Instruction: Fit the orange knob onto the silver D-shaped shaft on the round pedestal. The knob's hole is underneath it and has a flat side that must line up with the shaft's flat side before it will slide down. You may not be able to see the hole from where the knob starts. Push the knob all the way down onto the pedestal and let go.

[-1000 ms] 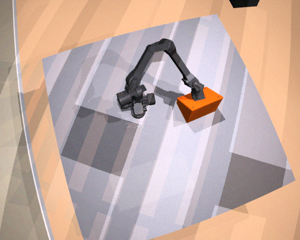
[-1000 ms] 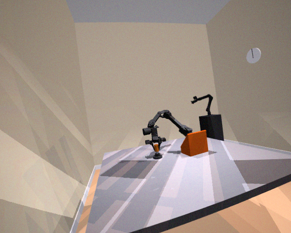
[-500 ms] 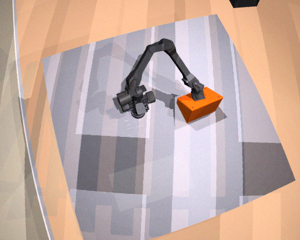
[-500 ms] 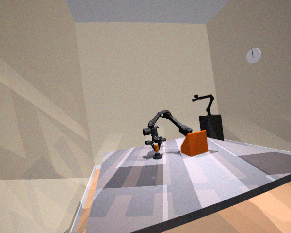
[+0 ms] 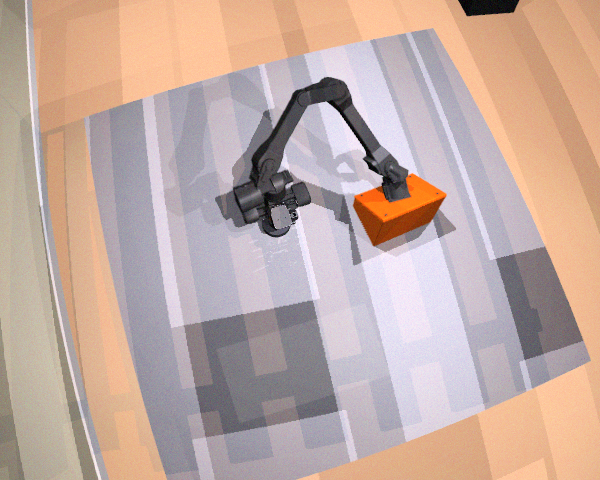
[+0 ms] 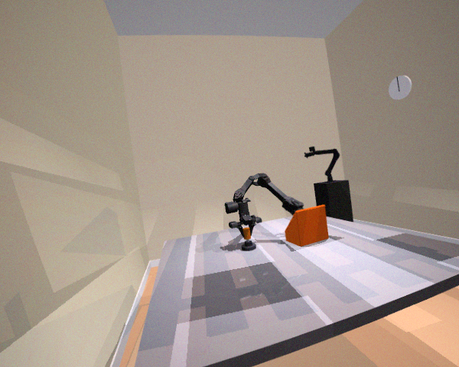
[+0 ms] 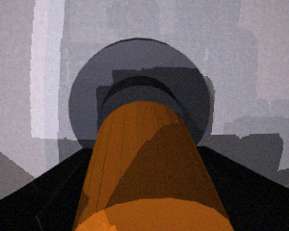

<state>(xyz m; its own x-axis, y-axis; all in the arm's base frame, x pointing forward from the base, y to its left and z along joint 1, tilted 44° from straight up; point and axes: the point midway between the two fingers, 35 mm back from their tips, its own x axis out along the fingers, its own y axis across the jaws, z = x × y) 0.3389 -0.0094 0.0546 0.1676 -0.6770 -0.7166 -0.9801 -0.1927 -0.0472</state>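
My gripper tip is 30 mm below the orange knob. Round my gripper tip: dark round pedestal: 40 mm below.
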